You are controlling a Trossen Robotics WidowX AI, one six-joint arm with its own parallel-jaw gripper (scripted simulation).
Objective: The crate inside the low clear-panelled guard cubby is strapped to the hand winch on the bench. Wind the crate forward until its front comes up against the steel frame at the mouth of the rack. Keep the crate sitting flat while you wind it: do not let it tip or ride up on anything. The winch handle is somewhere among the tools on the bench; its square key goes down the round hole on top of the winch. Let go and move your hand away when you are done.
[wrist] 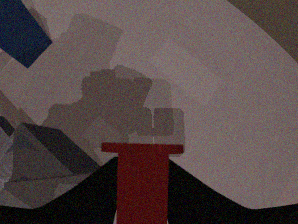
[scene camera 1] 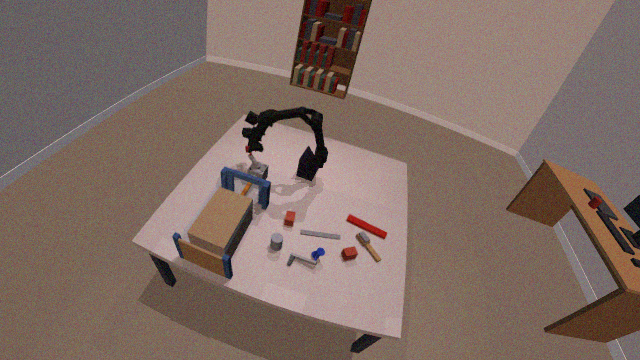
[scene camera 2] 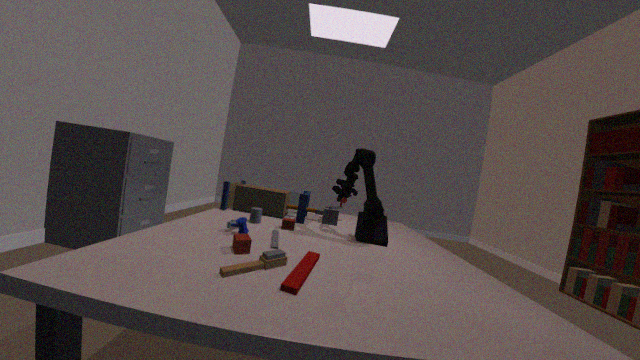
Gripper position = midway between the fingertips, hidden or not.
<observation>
In view: my gripper (wrist: 140, 164) and a red bar (scene camera 2: 292, 284).
The wrist view misses the red bar: it is out of frame.
</observation>
